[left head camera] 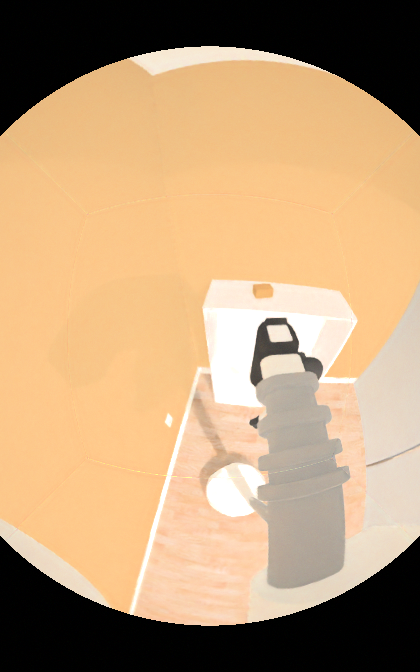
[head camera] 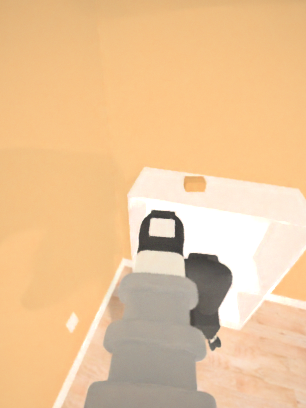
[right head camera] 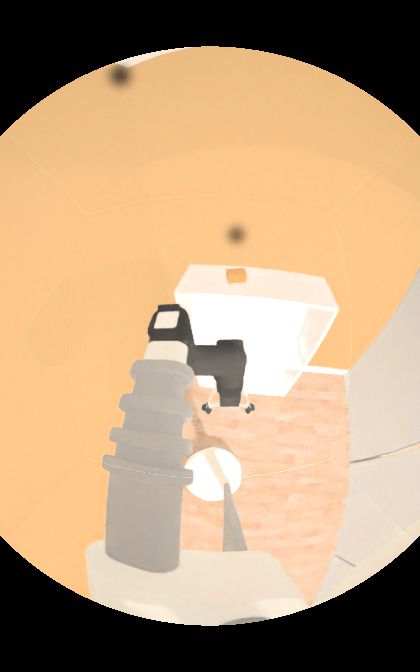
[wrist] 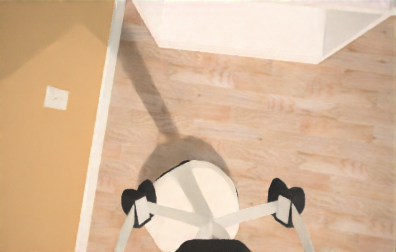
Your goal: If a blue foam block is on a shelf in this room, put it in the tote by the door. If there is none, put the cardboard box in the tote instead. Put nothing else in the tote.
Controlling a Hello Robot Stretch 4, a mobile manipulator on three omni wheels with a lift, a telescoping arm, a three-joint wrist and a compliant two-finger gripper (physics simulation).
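Frame: origin at the robot's base, x ahead, y left, z up, level; metres.
Where they show: gripper, fingertip midpoint: (wrist: 211, 193); robot's base, link origin: (wrist: 194, 202).
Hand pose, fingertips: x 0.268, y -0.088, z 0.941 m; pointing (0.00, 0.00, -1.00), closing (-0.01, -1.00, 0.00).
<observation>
Things, the pixels of their centre, and the offset from my fingertips. Level surfaces: height alone.
- small orange-brown box, body centre: (head camera: 194, 183) 0.605 m ahead, 0.056 m right, 0.116 m up
- white outlet plate, body centre: (wrist: 57, 98) (head camera: 72, 322) 0.204 m ahead, 0.531 m left, 0.569 m down
- wood floor, surface height: 0.969 m down
A small orange-brown box (head camera: 195, 184) (left head camera: 263, 291) (right head camera: 236, 275), cardboard-coloured, sits on the top board of a white shelf unit (head camera: 250, 197) (left head camera: 305, 295) (right head camera: 285, 286) (wrist: 240, 30). My gripper (right head camera: 228, 408) (wrist: 211, 193) points downward in front of the unit, apart from the box. Its two fingers stand apart with no object between them. In the head view the arm and wrist hide part of the unit's front, and one fingertip shows. The unit's inside is overexposed in the head views. A blue foam block and the tote do not show in these views.
An orange wall (head camera: 40, 225) (left head camera: 125, 325) (wrist: 40, 175) with a white outlet plate (head camera: 72, 322) (wrist: 56, 98) runs along the left. My round white base (left head camera: 232, 492) (right head camera: 212, 480) stands on the wood floor (right head camera: 300, 450) (wrist: 300, 125). A large grey curved surface (right head camera: 390, 410) fills the right edge.
</observation>
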